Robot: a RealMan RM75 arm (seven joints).
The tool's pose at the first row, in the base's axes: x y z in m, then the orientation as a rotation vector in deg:
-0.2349 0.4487 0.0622 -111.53 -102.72 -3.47
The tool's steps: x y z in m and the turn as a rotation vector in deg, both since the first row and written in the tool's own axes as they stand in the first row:
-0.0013 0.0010 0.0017 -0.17 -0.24 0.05
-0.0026 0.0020 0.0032 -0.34 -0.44 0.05
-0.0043 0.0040 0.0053 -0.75 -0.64 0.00
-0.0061 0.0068 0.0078 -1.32 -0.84 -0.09
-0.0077 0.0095 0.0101 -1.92 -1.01 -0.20
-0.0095 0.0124 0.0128 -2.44 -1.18 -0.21
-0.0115 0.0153 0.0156 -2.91 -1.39 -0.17
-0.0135 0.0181 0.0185 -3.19 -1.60 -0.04
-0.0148 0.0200 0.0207 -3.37 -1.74 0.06
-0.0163 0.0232 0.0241 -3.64 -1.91 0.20
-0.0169 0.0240 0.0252 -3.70 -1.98 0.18
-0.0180 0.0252 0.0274 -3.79 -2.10 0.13
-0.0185 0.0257 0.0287 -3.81 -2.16 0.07
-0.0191 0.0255 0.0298 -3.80 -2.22 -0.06
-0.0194 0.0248 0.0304 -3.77 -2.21 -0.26
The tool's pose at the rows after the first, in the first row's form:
-0.2346 0.4481 0.0599 -111.78 -102.88 -3.38
-0.2343 0.4475 0.0578 -111.97 -103.05 -3.34
-0.2332 0.4467 0.0547 -112.28 -103.36 -3.53
-0.2316 0.4459 0.0510 -112.67 -103.74 -3.89
-0.2299 0.4452 0.0476 -113.05 -104.14 -4.31
-0.2282 0.4445 0.0436 -113.46 -104.41 -4.63
-0.2265 0.4437 0.0395 -113.90 -104.65 -4.85
-0.2250 0.4429 0.0354 -114.29 -104.74 -4.86
-0.2240 0.4425 0.0324 -114.55 -104.78 -4.85
-0.2221 0.4423 0.0278 -114.93 -104.83 -4.89
-0.2218 0.4422 0.0264 -114.98 -104.91 -4.88
-0.2214 0.4420 0.0237 -115.04 -105.06 -4.87
-0.2214 0.4420 0.0222 -115.02 -105.17 -4.85
-0.2220 0.4418 0.0211 -114.92 -105.34 -4.82
-0.2229 0.4418 0.0207 -114.71 -105.52 -4.87

